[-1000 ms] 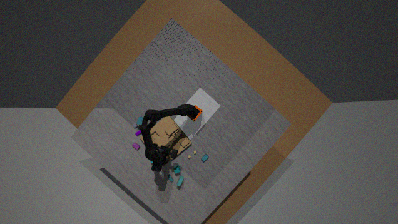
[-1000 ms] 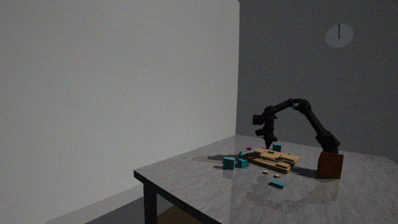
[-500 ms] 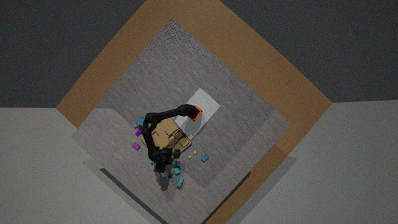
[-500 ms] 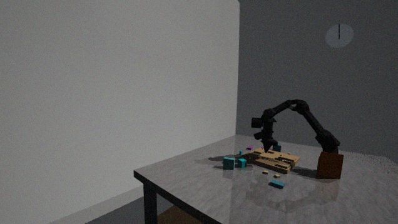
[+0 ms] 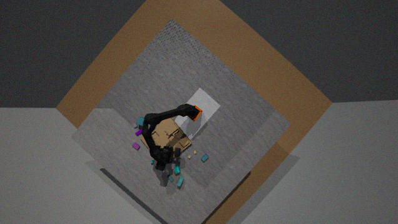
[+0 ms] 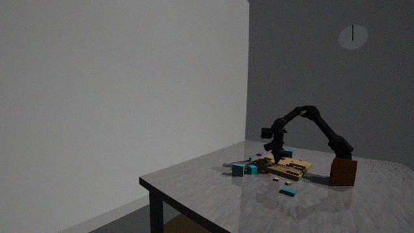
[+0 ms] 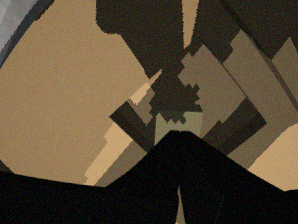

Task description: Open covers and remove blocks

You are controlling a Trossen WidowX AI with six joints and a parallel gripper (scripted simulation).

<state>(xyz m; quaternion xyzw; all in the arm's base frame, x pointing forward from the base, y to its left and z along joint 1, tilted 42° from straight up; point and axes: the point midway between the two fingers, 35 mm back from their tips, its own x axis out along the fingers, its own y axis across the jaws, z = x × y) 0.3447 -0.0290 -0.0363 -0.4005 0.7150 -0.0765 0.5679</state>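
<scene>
Now: gripper tip 2 cm past the tan puzzle board, 5 cm to the left of it and 1 cm above it. The rest, counted from my gripper tip: flat teal block: 10 cm behind, 27 cm to the left, 2 cm below.
</scene>
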